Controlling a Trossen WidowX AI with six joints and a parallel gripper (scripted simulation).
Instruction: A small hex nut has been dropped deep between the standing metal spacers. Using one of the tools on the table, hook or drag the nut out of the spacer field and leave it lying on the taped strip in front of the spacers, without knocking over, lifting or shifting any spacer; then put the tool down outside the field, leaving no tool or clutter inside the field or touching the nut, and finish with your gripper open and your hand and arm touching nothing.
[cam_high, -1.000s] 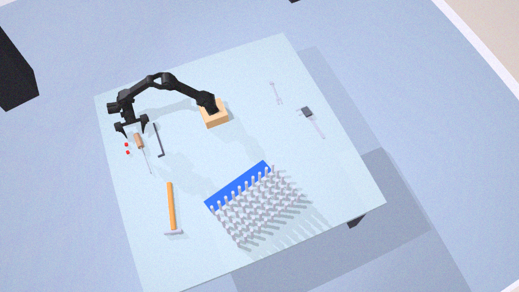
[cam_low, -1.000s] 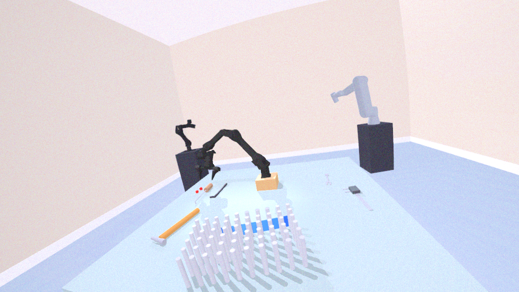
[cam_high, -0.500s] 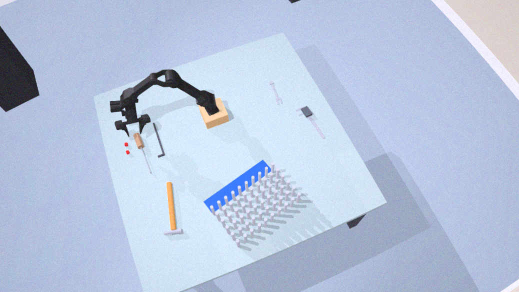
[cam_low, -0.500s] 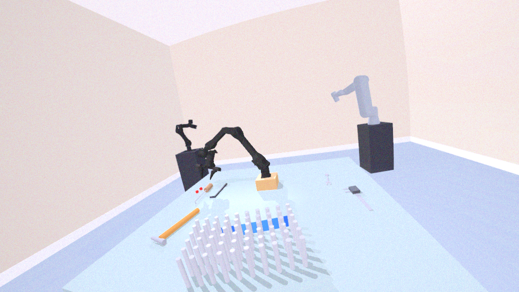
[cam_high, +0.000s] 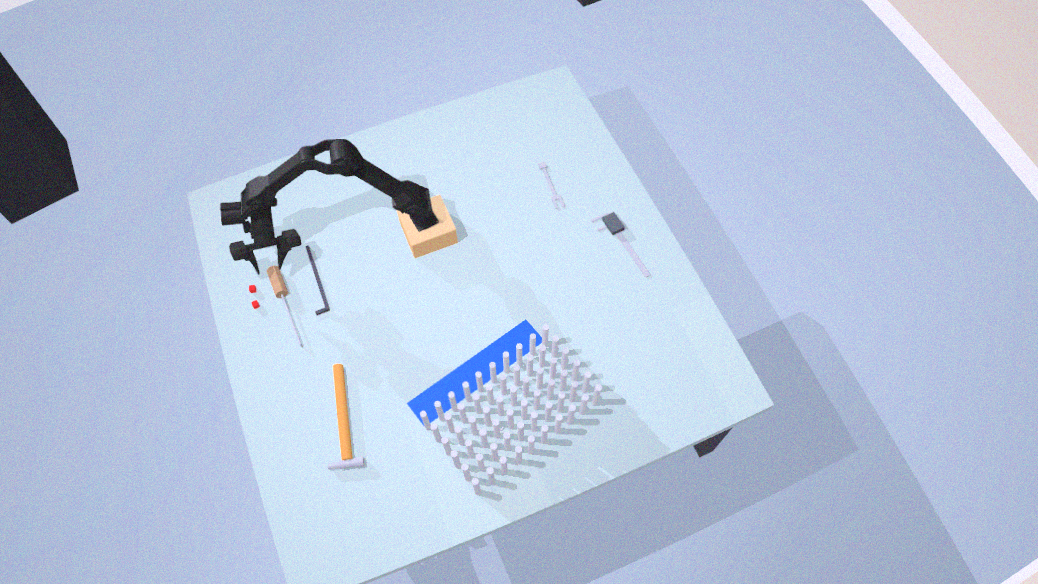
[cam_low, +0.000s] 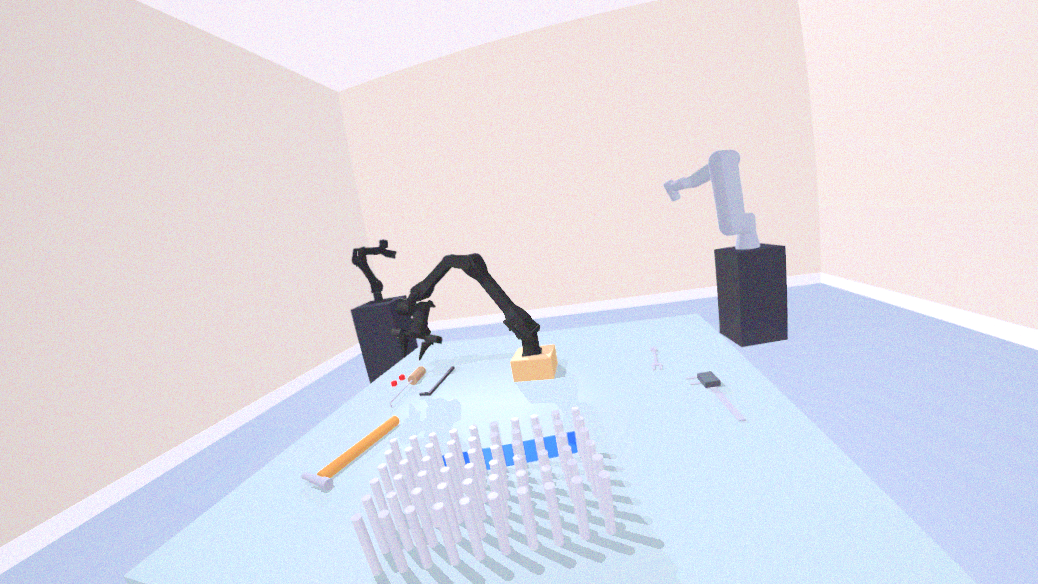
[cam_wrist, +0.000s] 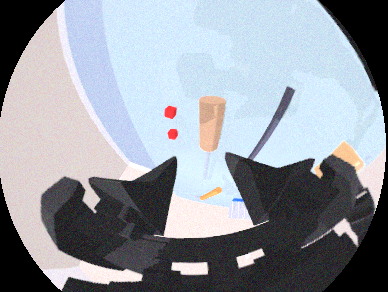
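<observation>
My gripper tip is now 10 cm short of the thin hook tool and 7 cm above it. The rest, counted from my gripper tip: small wrench 84 cm to the left, 9 cm ahead, 8 cm below; then blue taped strip 51 cm ahead, 37 cm to the left, 8 cm below.
</observation>
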